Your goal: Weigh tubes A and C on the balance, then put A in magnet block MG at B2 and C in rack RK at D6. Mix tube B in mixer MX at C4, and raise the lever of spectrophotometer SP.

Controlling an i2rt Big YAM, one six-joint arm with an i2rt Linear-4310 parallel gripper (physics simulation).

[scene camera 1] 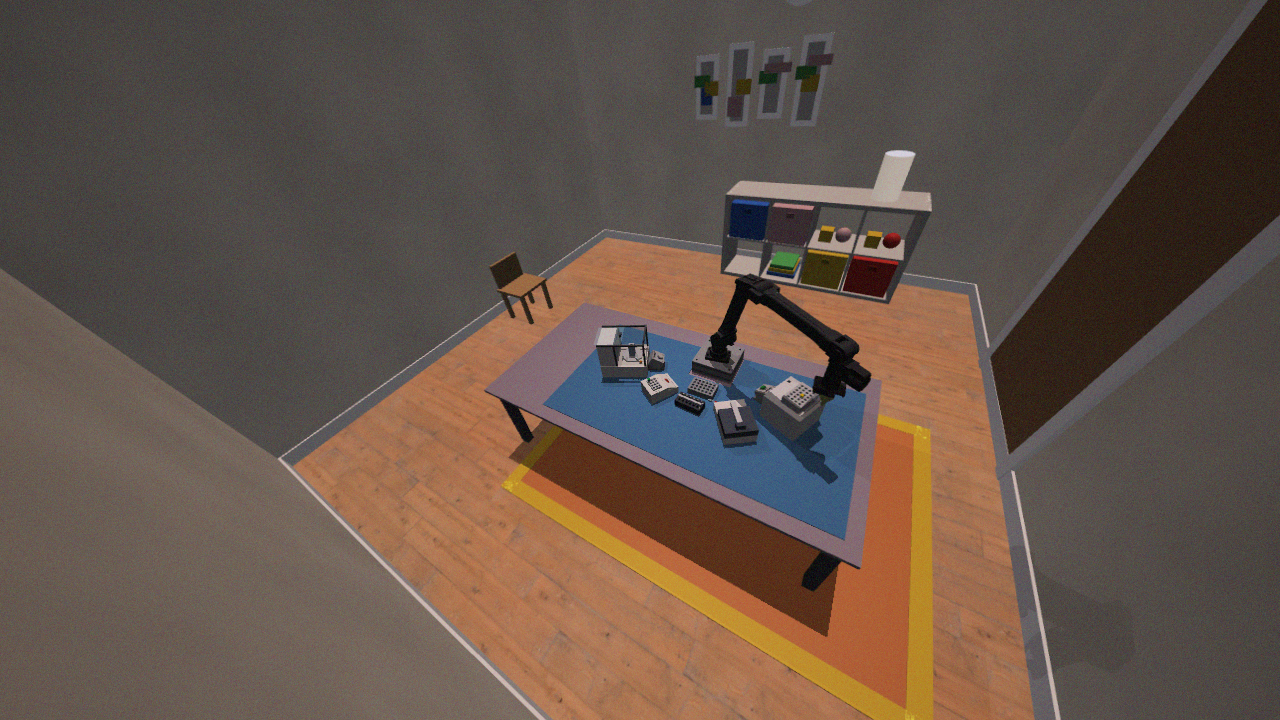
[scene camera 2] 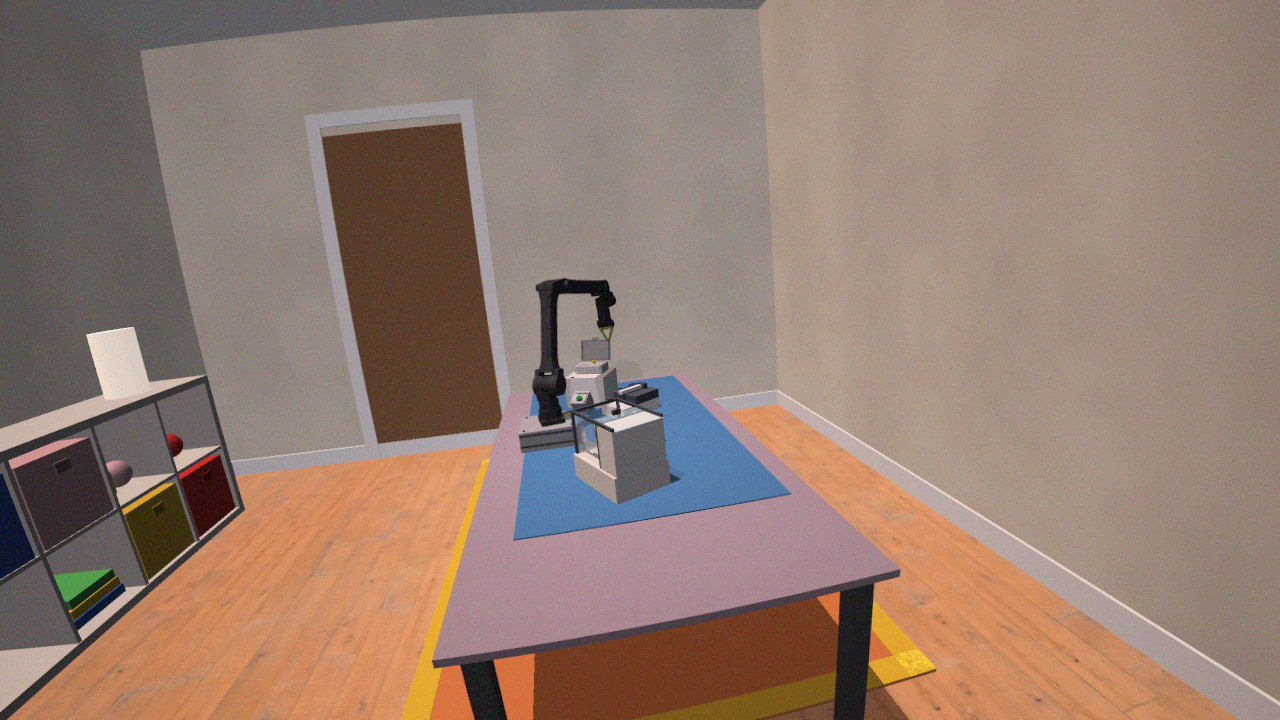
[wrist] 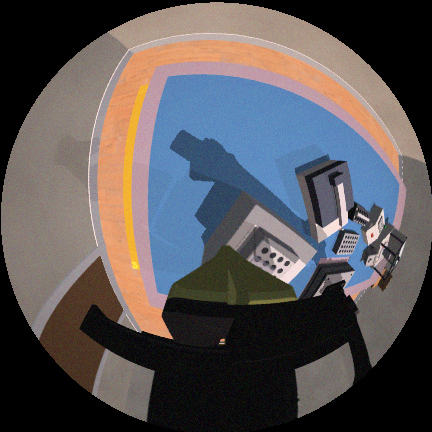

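Seen in the pictures: gripper, between the fingertips: (scene camera 1: 821,404) (scene camera 2: 608,341) (wrist: 224,251); arm's base, origin of its link: (scene camera 1: 717,356) (scene camera 2: 551,420) (wrist: 331,289).
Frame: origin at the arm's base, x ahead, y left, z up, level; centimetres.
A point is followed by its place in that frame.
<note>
My gripper (scene camera 1: 826,396) {x 36.0, y 44.7, z 18.1 cm} (scene camera 2: 607,338) {x 36.0, y 44.7, z 18.1 cm} (wrist: 224,251) {x 36.0, y 44.7, z 18.1 cm} is shut and empty, above the far side of mixer MX. The mixer (scene camera 1: 791,419) {x 35.1, y 36.7, z 4.8 cm} (scene camera 2: 588,386) {x 21.0, y 28.6, z 2.9 cm} (wrist: 300,240) {x 29.8, y 30.0, z 6.6 cm} is a light box with a grid of holes; its lid (scene camera 2: 595,348) {x 29.7, y 45.6, z 15.6 cm} stands up. A yellow cap (scene camera 1: 802,394) {x 26.7, y 39.1, z 11.6 cm} (scene camera 2: 593,361) {x 26.7, y 39.0, z 11.2 cm} shows in the grid; my fingers hide part of the grid in the wrist view. Spectrophotometer SP (scene camera 1: 737,432) {x 44.8, y 17.2, z 0.9 cm} (wrist: 322,200) {x 36.3, y 21.4, z 1.1 cm} is dark-topped, its pale lever (scene camera 1: 738,414) {x 37.1, y 16.2, z 3.0 cm} (wrist: 340,200) {x 37.0, y 16.4, z 2.9 cm} lying along the top. Rack RK (scene camera 1: 702,386) {x 19.3, y -3.3, z -3.9 cm} (wrist: 346,242) {x 20.1, y -1.0, z -3.9 cm} and black block MG (scene camera 1: 689,402) {x 31.4, y -6.6, z -3.3 cm} (wrist: 361,214) {x 31.5, y -4.4, z -2.1 cm} stand between SP and the balance (scene camera 1: 623,367) {x 21.2, y -44.3, z 0.2 cm} (scene camera 2: 635,452) {x 14.2, y -58.9, z 6.1 cm}. Tubes A and C cannot be made out.
A white device (scene camera 1: 659,386) {x 28.6, y -22.2, z 0.1 cm} (wrist: 374,230) {x 24.4, y -20.7, z -1.0 cm} with a red mark stands near the balance. A small grey unit (scene camera 1: 657,360) {x 11.0, y -29.3, z -0.3 cm} is beside the balance. The arm's base (scene camera 1: 717,362) {x 5.0, y 0.8, z 0.2 cm} (scene camera 2: 546,436) {x -3.7, y -10.0, z -2.2 cm} is at the table's back edge. A green button (scene camera 1: 761,389) {x 17.0, y 24.1, z -0.1 cm} (scene camera 2: 579,398) {x 15.6, y 23.6, z -0.3 cm} is at the mixer's side.
</note>
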